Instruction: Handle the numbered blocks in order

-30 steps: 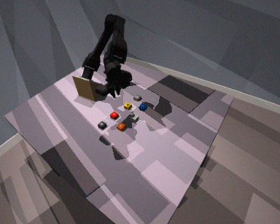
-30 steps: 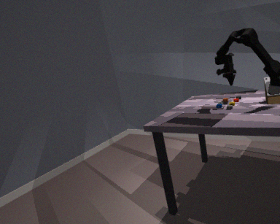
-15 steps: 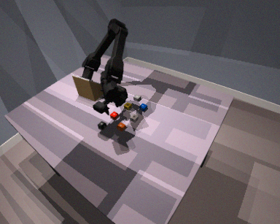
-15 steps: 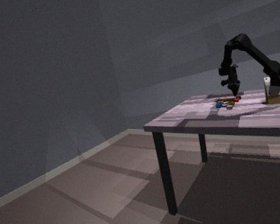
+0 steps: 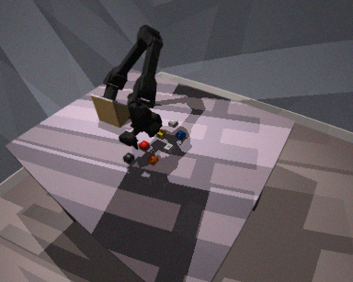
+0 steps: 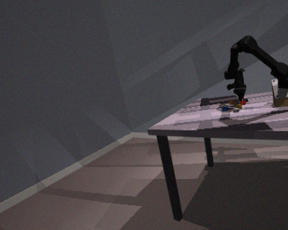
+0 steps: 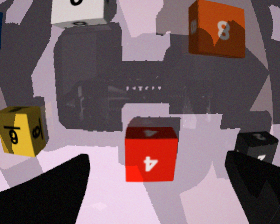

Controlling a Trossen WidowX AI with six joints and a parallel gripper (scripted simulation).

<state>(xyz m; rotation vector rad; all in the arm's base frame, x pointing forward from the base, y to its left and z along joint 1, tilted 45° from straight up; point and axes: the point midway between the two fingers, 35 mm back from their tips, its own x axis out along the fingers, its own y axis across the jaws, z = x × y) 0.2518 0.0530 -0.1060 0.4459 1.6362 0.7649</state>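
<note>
Now: gripper tip 2 cm above the red block and 1 cm past it. Round my gripper tip: orange block: 8 cm ahead, 3 cm to the right, 2 cm below; black block: 8 cm to the right, 2 cm below; yellow block: 10 cm to the left, 2 cm below.
</note>
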